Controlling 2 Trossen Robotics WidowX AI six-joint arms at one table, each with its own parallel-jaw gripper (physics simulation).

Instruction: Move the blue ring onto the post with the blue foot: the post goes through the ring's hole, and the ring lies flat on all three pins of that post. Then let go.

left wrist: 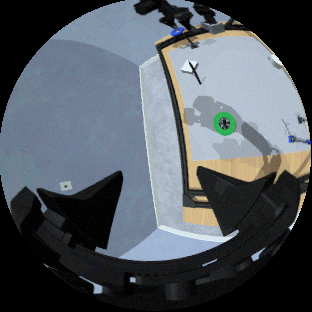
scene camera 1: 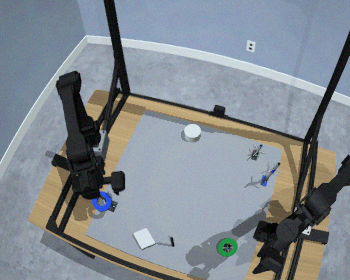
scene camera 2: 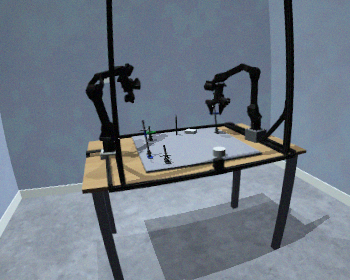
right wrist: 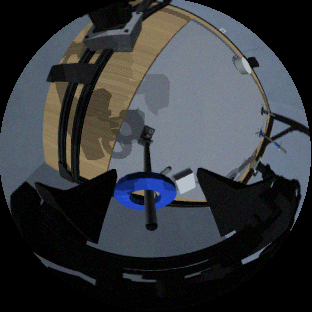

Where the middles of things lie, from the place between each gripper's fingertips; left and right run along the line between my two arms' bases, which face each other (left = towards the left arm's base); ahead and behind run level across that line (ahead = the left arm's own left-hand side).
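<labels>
The blue ring (right wrist: 131, 182) is 1 cm above my right hand, and it is 3 cm ahead of that hand.
From my left hand I find the blue ring 14 cm below it, 5 cm behind it and 54 cm to the right of it.
</labels>
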